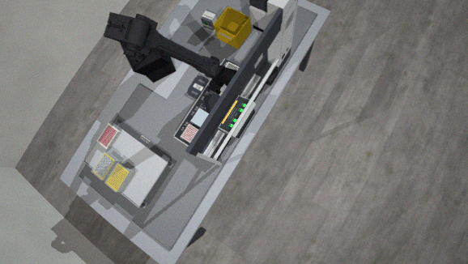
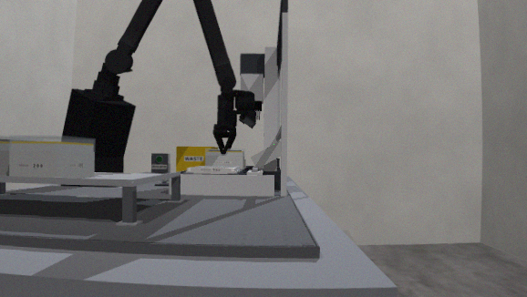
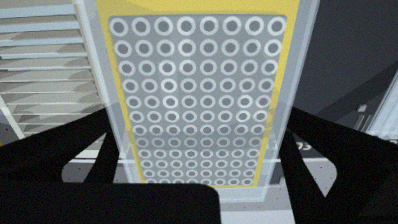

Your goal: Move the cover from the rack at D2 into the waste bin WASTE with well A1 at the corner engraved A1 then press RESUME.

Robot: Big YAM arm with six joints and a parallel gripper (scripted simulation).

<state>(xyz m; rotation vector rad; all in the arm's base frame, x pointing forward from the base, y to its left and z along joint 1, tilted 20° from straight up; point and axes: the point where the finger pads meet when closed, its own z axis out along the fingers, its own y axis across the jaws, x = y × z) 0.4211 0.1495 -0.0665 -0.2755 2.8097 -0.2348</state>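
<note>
Now: the tip rack 20 mm below my hand and 10 mm to the right of it. Also, from my hand: clear cover (right at my hand); then yellow waste bin (310 mm to the left, 220 mm behind, 70 mm below); then plate (300 mm to the right, 50 mm below, 50 mm ahead).
</note>
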